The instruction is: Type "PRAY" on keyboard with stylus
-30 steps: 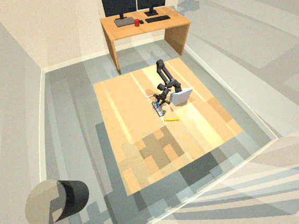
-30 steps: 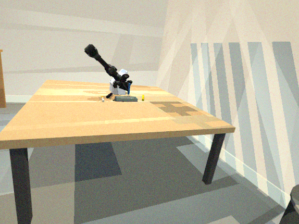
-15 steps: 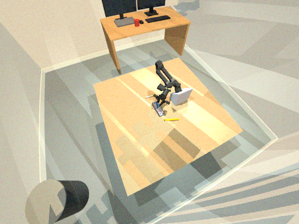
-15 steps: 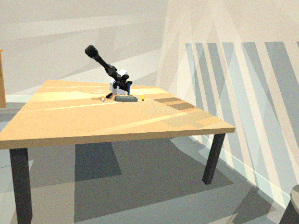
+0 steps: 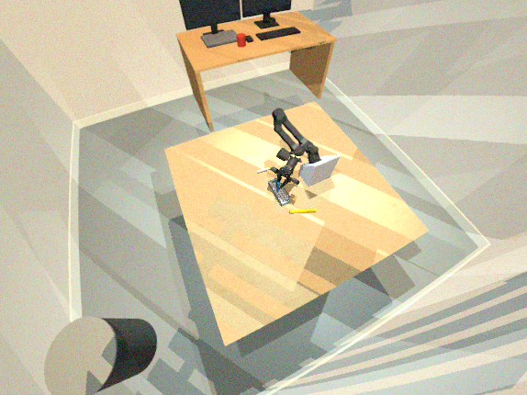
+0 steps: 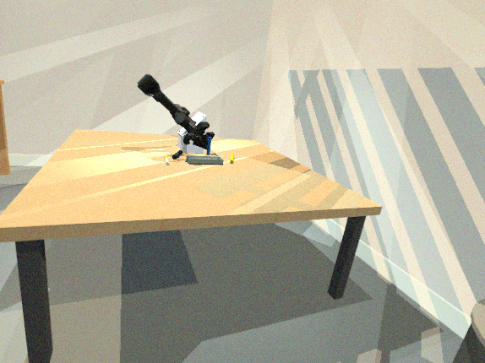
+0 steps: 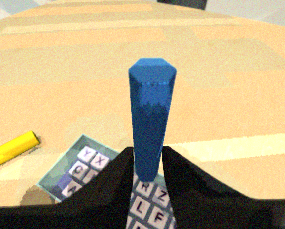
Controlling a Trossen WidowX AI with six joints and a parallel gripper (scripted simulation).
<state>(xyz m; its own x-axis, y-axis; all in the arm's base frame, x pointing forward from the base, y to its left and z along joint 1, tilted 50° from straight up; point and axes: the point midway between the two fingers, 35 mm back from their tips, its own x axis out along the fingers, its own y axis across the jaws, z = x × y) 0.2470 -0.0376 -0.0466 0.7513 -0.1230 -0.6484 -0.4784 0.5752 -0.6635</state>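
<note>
Now: gripper tip 20 mm above the blue stylus. From my gripper tip the other things lie so: dark marker: 130 mm to the right, 120 mm behind, 70 mm below; yellow cylinder: 170 mm to the left, 80 mm behind, 70 mm below; small white pen: 200 mm to the right, 70 mm below, 40 mm behind.
</note>
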